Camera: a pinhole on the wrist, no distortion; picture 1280 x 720 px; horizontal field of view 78.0 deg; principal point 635.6 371.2 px. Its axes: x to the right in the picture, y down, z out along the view. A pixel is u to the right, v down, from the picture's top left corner.
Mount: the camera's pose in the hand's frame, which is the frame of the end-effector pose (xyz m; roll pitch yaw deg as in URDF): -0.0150 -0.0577 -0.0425 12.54 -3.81 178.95
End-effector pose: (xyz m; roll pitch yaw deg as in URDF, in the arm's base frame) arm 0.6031 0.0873 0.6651 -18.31 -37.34 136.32
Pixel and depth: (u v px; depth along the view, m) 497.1 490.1 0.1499
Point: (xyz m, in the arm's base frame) 0.6500 0.0590 0.7705
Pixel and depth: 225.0 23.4 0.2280
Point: 0.4952 0.0106 0.8288
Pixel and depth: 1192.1 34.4 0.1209
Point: 0.6535 -0.0177 0.6572
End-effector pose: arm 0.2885 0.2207 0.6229 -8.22 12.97 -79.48
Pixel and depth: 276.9 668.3 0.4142
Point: 0.2737 -0.0712 0.9637
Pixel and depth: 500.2 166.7 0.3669
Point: 0.4634 0.1187 0.8705
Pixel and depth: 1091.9 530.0 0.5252
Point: 0.2907 0.3833 1.1858
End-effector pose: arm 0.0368 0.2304 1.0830 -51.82 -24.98 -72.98
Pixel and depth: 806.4 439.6 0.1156
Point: 0.0493 0.2993 1.1409
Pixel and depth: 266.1 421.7 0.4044
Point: 0.3234 0.2210 1.3604
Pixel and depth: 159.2 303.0 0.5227
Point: 0.4844 0.1360 1.4023
